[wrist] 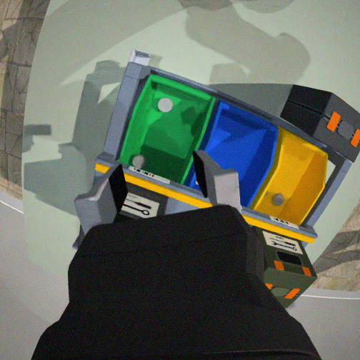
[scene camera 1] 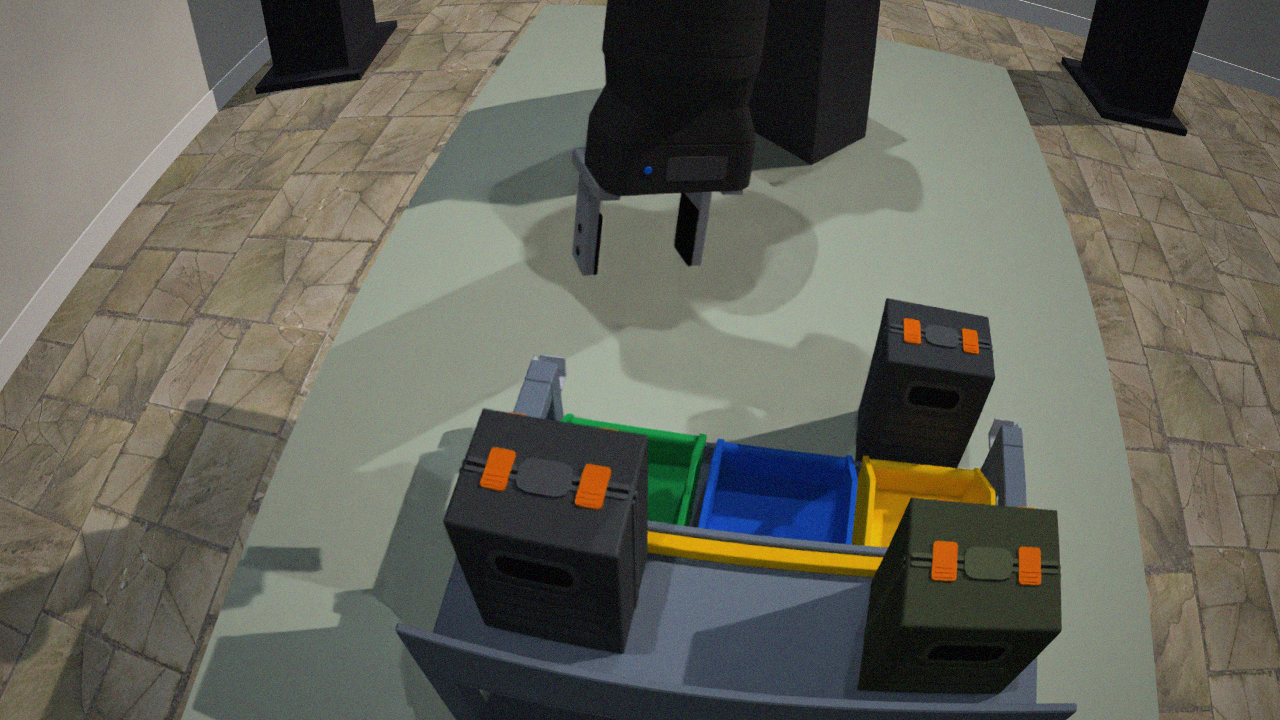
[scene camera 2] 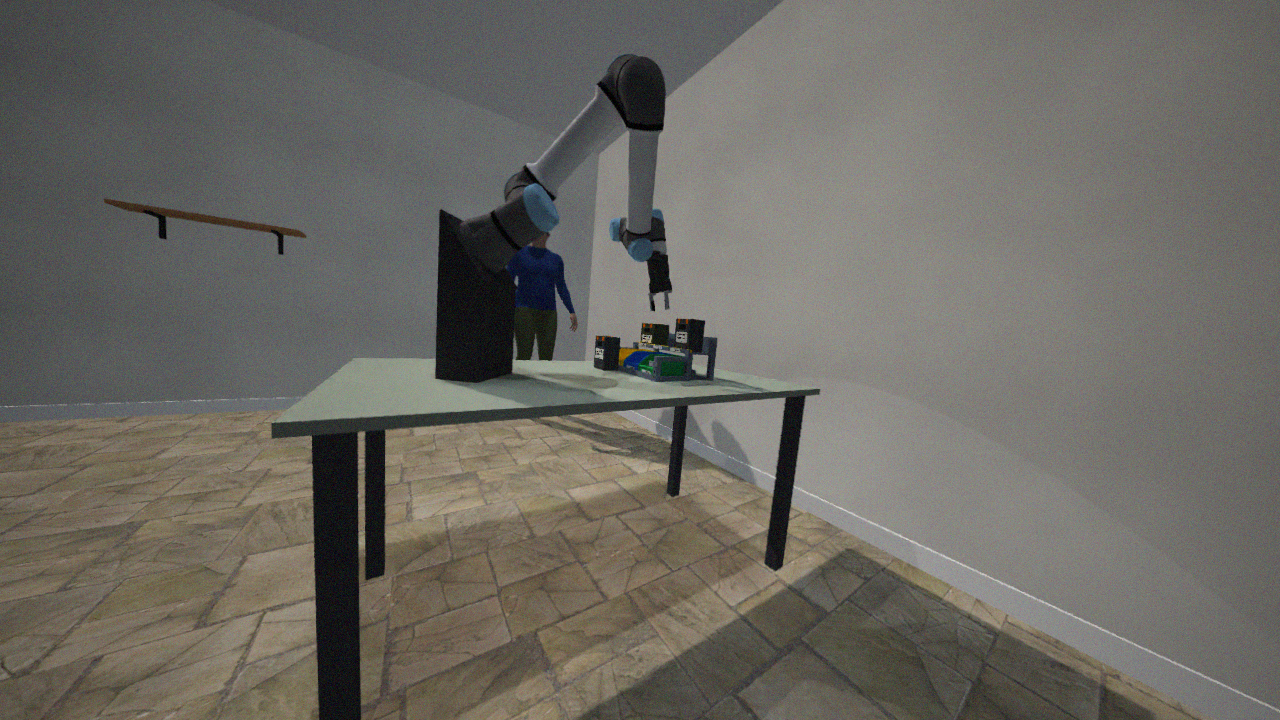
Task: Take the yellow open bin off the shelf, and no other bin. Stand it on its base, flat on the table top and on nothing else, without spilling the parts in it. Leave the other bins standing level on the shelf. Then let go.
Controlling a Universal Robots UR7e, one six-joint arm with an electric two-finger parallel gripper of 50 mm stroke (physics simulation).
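Observation:
The yellow open bin stands at the right end of the shelf, beside the blue bin. The green bin is at the other end. A round grey part lies in the yellow bin, near its labelled front. All three bins sit in the lower tier, behind a yellow-edged rail. My gripper is open and empty, high above the table. In scene camera 1 the olive case hides part of the yellow bin.
A dark case and an olive case stand on the upper deck, in front of the green and yellow bins. Another dark case stands on the table behind the yellow bin. Shelf posts flank the row.

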